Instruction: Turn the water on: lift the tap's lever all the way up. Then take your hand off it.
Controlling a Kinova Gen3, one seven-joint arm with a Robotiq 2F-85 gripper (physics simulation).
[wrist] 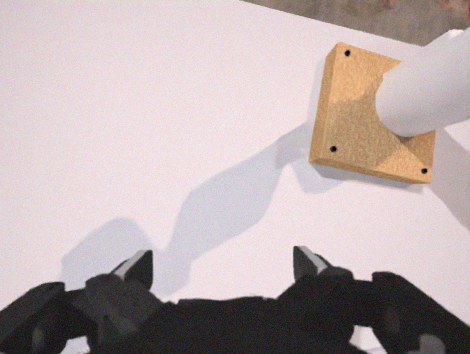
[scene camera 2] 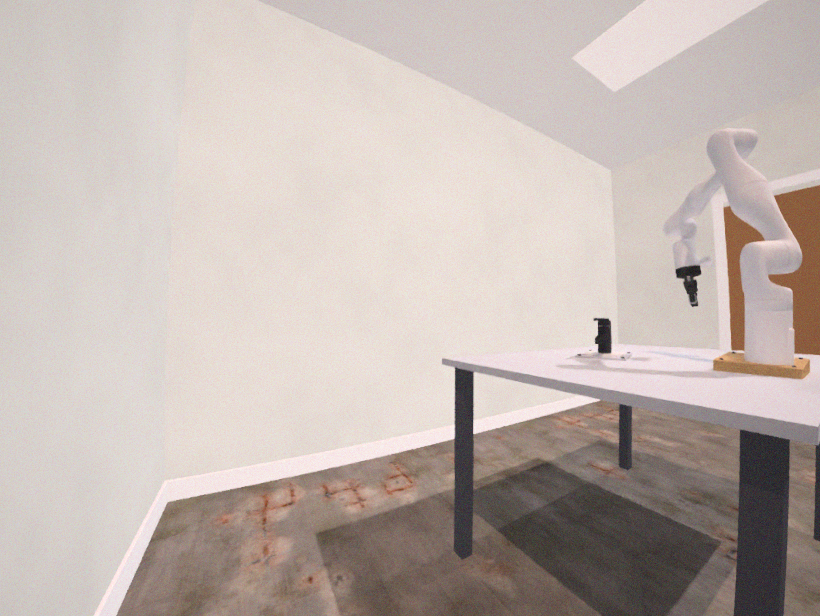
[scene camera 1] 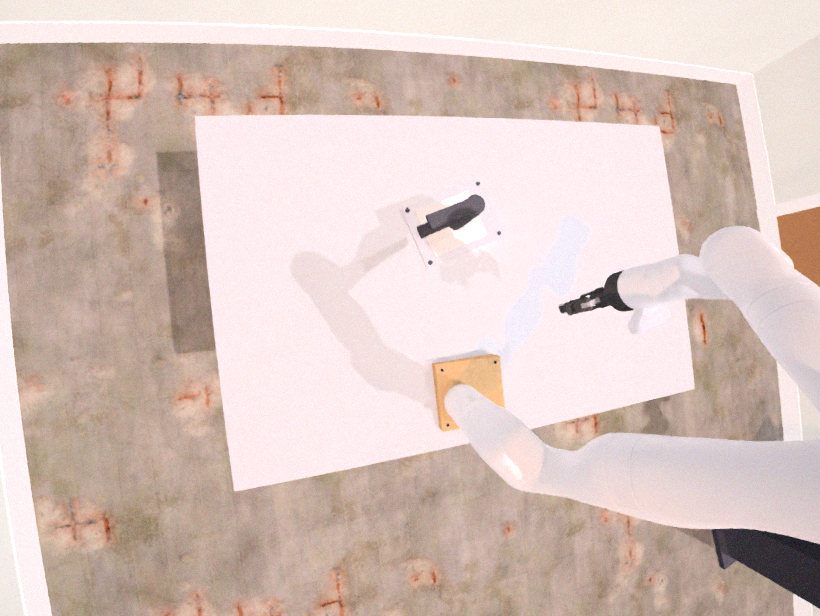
Observation:
I see my gripper (scene camera 1: 576, 302).
My gripper also shows in the wrist view (wrist: 223, 263).

